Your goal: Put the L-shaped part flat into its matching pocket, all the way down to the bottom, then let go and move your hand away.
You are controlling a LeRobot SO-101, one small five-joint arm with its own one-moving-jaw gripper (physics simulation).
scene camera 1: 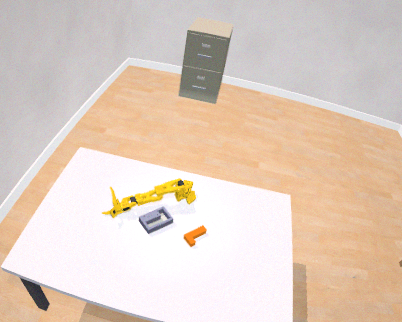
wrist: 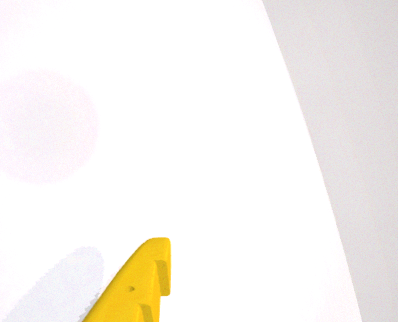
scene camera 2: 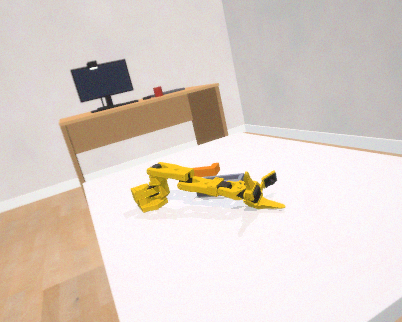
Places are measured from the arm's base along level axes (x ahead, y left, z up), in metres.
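Where they show: hand at its tool point: [scene camera 1: 102,212] [wrist: 170,259] [scene camera 2: 283,205]; arm's base at its link origin: [scene camera 1: 184,199] [scene camera 2: 158,202].
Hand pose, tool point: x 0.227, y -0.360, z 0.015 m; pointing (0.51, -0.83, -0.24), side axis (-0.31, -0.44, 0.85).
Each offset is from my tool point to the centre of the thing. Level surfaces: height alone.
The orange L-shaped part @(dx -0.003, dy +0.465, dz +0.000 m) [scene camera 1: 190,237] [scene camera 2: 206,171] lies flat on the white table, apart from the grey-blue block with the pocket. That block @(dx -0.038, dy +0.259, dz +0.004 m) [scene camera 1: 152,229] [scene camera 2: 233,177] stands between the part and the yellow arm in scene camera 1. It is partly hidden behind the arm in scene camera 2, and its pocket's exact outline is too small to tell. My gripper [scene camera 1: 108,201] [scene camera 2: 266,190] is fully open and empty, low over the table, beyond the block's left side in scene camera 1. One notched jaw [wrist: 145,280] shows in the wrist view; the part and block do not show there.
The arm's base [scene camera 1: 186,192] [scene camera 2: 149,197] stands on the white table @(dz -0.015 m) [scene camera 1: 240,270] [scene camera 2: 300,260], and its links stretch past the block. A filing cabinet [scene camera 1: 202,67] and a wooden desk [scene camera 2: 135,131] with a monitor [scene camera 2: 103,80] stand away from the table.
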